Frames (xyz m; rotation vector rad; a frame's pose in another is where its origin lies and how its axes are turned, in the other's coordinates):
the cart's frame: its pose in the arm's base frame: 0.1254 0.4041 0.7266 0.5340 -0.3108 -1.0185
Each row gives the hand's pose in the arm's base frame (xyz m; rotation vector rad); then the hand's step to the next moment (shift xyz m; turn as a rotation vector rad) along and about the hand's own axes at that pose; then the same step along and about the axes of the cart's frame.
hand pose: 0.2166 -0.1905 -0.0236 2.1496 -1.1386 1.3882
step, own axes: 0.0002 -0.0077 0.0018 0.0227 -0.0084 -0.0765
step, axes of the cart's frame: 0.0004 0.0068 -0.0041 -0.0562 0.0248 0.0516
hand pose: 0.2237 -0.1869 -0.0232 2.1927 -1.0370 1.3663
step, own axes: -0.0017 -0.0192 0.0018 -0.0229 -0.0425 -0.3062
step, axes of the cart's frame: -0.0033 0.0154 -0.0113 -0.2812 0.0479 0.1214
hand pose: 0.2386 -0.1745 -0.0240 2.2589 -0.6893 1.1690
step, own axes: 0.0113 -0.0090 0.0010 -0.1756 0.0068 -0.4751
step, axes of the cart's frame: 0.0027 0.0142 -0.0009 -0.4722 -0.0778 0.1660
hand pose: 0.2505 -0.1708 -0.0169 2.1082 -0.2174 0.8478
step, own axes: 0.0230 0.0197 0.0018 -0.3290 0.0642 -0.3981
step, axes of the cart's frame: 0.0143 0.0174 0.0203 -0.4228 -0.2518 0.1695
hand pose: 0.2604 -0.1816 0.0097 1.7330 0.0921 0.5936
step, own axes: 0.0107 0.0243 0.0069 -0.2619 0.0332 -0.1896
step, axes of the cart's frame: 0.0104 0.0151 0.0205 -0.2124 -0.2208 0.1086
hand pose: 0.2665 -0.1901 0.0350 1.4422 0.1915 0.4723
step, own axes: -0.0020 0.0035 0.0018 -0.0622 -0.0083 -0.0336
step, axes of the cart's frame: 0.0011 -0.0003 0.0043 -0.0368 -0.0595 0.0132
